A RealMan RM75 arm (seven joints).
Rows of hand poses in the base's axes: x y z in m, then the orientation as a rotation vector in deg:
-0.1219, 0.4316, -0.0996, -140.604, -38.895, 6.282
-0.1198, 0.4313, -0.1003, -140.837, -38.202, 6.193
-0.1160, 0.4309, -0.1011, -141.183, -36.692, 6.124
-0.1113, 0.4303, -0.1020, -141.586, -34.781, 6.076
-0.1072, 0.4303, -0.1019, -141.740, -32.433, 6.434
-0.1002, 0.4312, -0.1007, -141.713, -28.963, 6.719
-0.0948, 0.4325, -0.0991, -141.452, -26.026, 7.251
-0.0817, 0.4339, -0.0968, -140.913, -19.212, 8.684
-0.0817, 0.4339, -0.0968, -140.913, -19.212, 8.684
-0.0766, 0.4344, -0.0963, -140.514, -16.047, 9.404
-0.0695, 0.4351, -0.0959, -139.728, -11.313, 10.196
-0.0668, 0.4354, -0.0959, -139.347, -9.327, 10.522
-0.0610, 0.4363, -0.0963, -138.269, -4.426, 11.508
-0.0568, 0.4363, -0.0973, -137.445, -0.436, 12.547
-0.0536, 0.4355, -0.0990, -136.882, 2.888, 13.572
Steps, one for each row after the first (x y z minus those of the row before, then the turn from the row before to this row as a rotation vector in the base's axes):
0.0021, -0.0003, -0.0007, -0.084, 0.075, -0.542
0.0038, -0.0004, -0.0008, -0.067, 0.284, -1.127
0.0047, -0.0006, -0.0009, -0.077, 0.390, -1.413
0.0041, 0.0000, 0.0001, 0.119, 0.833, -1.598
0.0070, 0.0009, 0.0012, 0.415, 1.105, -2.393
0.0054, 0.0013, 0.0016, 0.480, 1.178, -1.942
0.0131, 0.0014, 0.0023, 0.838, 2.854, -4.500
0.0000, 0.0000, 0.0000, 0.000, 0.000, 0.000
0.0051, 0.0005, 0.0005, 0.442, 1.386, -2.082
0.0071, 0.0007, 0.0004, 0.784, 1.898, -3.198
0.0027, 0.0003, 0.0000, 0.344, 0.800, -1.349
0.0058, 0.0009, -0.0004, 0.875, 2.126, -3.298
0.0042, 0.0000, -0.0010, 0.541, 1.907, -2.630
0.0032, -0.0008, -0.0017, 0.247, 1.703, -2.142

